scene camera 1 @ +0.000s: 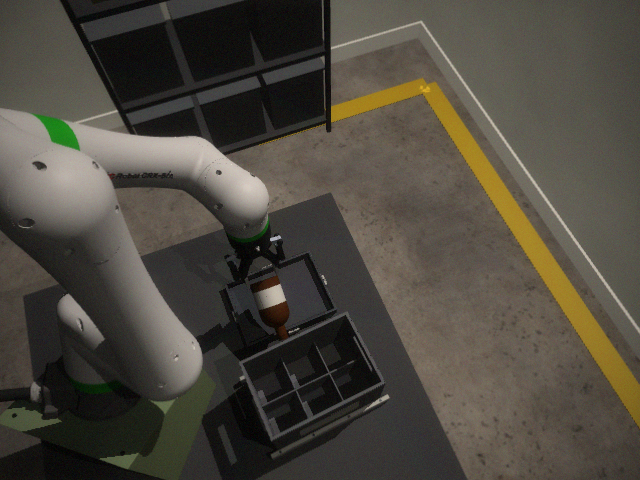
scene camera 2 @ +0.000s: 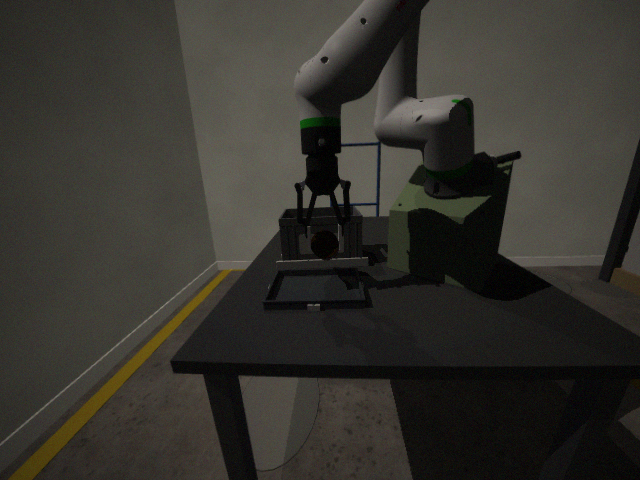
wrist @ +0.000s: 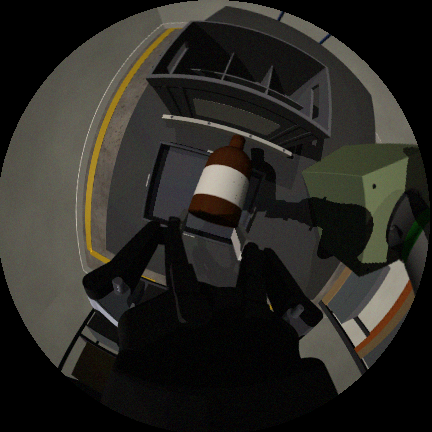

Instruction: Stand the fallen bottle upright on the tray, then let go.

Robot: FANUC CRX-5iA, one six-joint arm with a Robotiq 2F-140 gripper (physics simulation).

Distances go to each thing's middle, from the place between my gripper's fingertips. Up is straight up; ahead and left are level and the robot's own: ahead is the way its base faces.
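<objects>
There's the brown bottle [scene camera 1: 268,294], and it's 2 cm ahead of my hand, 7 cm to the right of it and 2 cm below it. Then there's a pale rail [scene camera 2: 337,262] that's 6 cm ahead of my hand, 17 cm to the right of it and 11 cm below it.
</objects>
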